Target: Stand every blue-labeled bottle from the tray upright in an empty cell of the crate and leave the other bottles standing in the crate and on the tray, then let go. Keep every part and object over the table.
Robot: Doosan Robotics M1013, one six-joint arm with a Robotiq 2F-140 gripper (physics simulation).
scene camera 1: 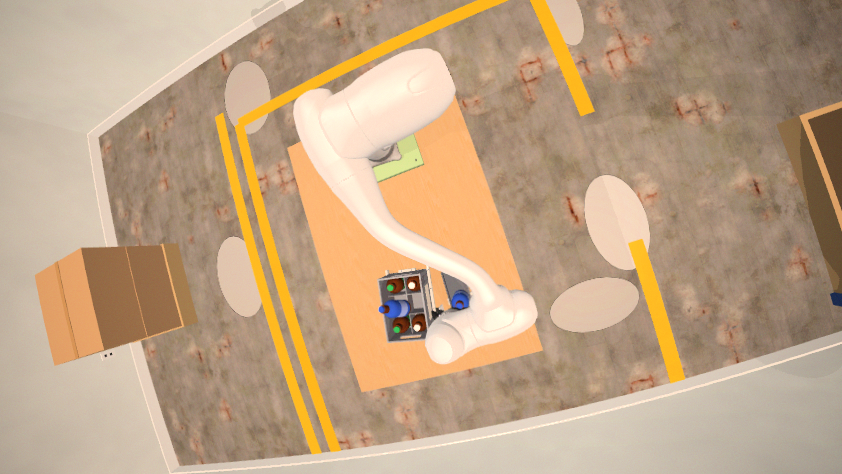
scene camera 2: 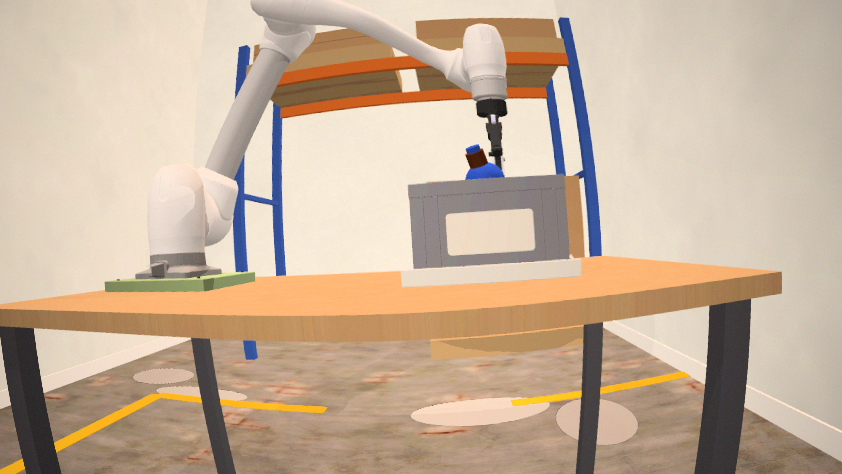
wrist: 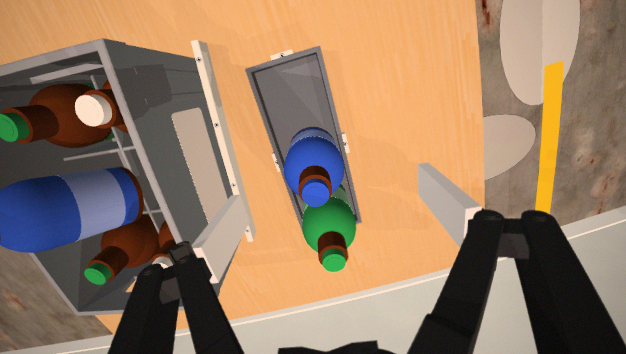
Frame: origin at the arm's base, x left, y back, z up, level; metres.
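Seen in the pictures: gripper, between the fingertips: [scene camera 1: 461,304] [wrist: 328,195]; arm's base, origin of its link: [scene camera 2: 178,276].
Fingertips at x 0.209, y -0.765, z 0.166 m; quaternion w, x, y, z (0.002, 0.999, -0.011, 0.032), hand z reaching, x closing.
Note:
Pixels of each thing's top centre, then the offset from my fingertips to it. "spot": a spot on its surface instead. Level surfaces: height alone.
- grey crate, centre of its top: [wrist: 80,216] [scene camera 2: 491,183] [scene camera 1: 403,309] dz -0.017, dx -0.238, dy +0.023 m
- blue-labeled bottle, centre of its top: [scene camera 2: 483,145] [scene camera 1: 387,313] dz +0.049, dx -0.283, dy +0.032 m
- narrow tray, a spot on its surface: [wrist: 290,92] spot: dz -0.187, dx -0.024, dy +0.078 m
- upright blue bottle, centre of its top: [wrist: 315,195] [scene camera 1: 459,306] dz -0.032, dx -0.012, dy -0.014 m
- green bottle, centre of its top: [wrist: 334,263] dz -0.032, dx -0.011, dy -0.101 m
- wooden table, height of its surface: dz -0.192 m
The grey crate [scene camera 1: 382,300] [scene camera 2: 430,235] [wrist: 145,85] holds brown bottles with green or white caps in its corner cells. A blue-labeled bottle [scene camera 1: 395,308] [scene camera 2: 484,171] [wrist: 40,210] leans strongly in its middle row, neck towards the side away from the tray. The narrow tray [scene camera 1: 448,283] [wrist: 290,92] holds an upright blue bottle [scene camera 1: 460,300] [wrist: 312,156] and, close beside it, a green bottle [wrist: 328,226]. My gripper [scene camera 2: 499,163] [wrist: 328,195] is open and empty, above the tray's bottle end; one finger is near the crate's side. Its fingertips are partly hidden in scene camera 2.
The arm's base stands on a green plate [scene camera 1: 406,167] [scene camera 2: 176,282] at the other end of the wooden table [scene camera 1: 353,235] [scene camera 2: 329,303]. A pale strip [scene camera 2: 489,273] [wrist: 216,125] runs along the crate's foot. A shelf rack [scene camera 2: 589,206] stands behind the table.

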